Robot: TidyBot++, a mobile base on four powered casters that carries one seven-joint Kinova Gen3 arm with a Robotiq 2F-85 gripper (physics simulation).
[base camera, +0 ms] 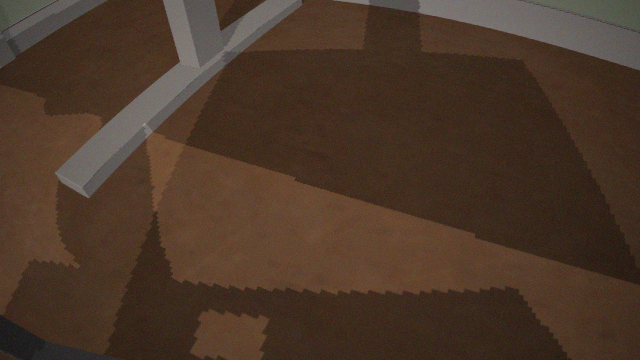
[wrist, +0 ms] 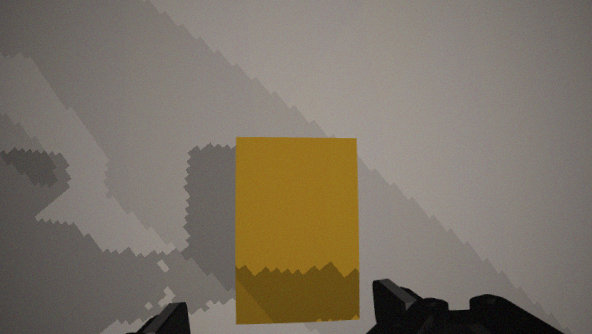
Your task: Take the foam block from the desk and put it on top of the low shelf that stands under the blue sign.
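Observation:
The yellow foam block lies on the pale grey desk top, its long side running up and down in the wrist view. My gripper is open, one black fingertip at the lower left and the other at the lower right. It is above the desk, and the lower part of the block shows between the lines of the two fingers, with space on both sides. A shadow crosses the block's lower end. The low shelf and the blue sign do not show in either view.
In the base camera view a grey desk leg with a long foot stands on the brown floor at the upper left. A pale skirting board runs along the wall at the back. A dark edge shows at the lower left corner.

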